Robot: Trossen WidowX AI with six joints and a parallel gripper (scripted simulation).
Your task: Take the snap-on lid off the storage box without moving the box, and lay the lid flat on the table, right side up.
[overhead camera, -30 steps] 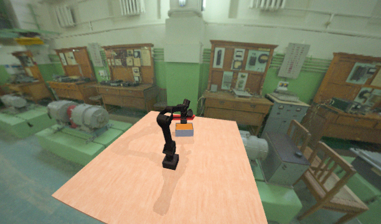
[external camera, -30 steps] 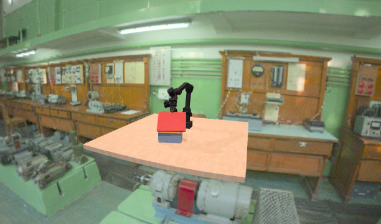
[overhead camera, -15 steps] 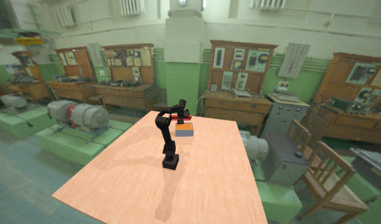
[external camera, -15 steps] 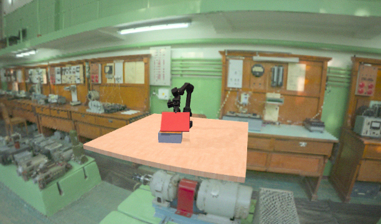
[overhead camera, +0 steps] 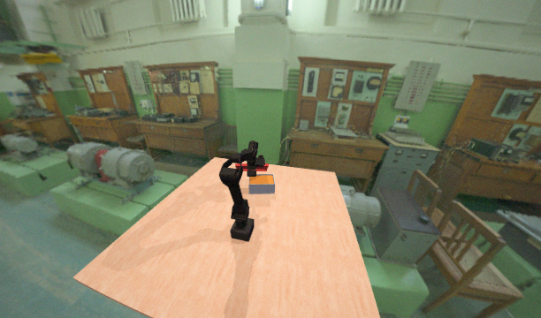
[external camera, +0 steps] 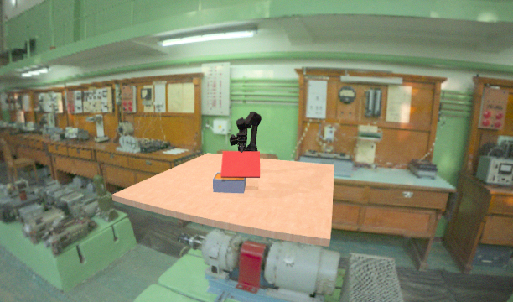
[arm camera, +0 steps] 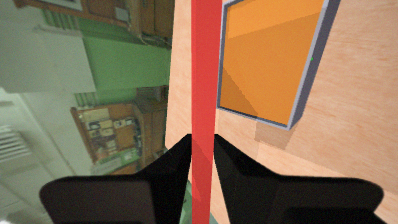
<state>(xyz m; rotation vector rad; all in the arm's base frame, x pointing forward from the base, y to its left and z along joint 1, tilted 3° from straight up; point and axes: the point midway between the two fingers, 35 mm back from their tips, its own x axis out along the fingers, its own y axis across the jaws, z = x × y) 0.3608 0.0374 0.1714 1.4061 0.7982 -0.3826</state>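
Now: gripper tip 6 cm short of the red lid, 5 cm above it and 2 cm to the right of it. Also, from my gripper tip: storage box 19 cm below, 6 cm to the right, 5 cm ahead.
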